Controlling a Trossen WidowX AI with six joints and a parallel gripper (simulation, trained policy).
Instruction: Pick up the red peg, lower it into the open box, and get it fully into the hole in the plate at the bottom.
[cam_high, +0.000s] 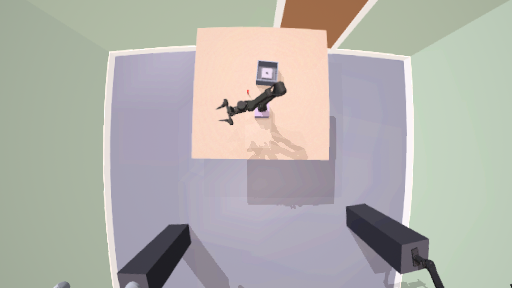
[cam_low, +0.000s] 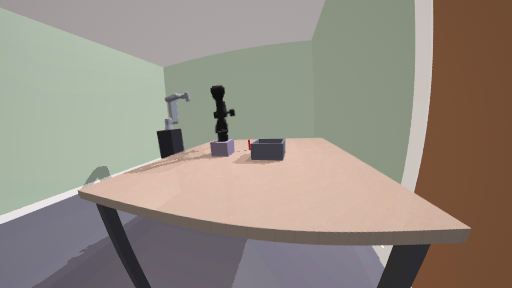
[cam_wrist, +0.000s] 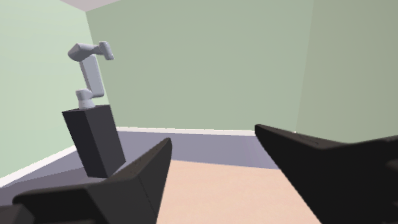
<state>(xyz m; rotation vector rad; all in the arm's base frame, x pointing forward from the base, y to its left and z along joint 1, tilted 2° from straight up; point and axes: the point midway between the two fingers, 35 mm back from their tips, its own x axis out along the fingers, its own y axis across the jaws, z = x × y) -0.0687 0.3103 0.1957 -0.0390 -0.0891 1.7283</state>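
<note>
Now: gripper tip 24 cm short of the red peg, 23 cm to the left of it and 27 cm above it. From my gripper tip the other things lie so: grey box 40 cm ahead, 42 cm to the right, 28 cm below; plate 40 cm ahead, 42 cm to the right, 26 cm below.
</note>
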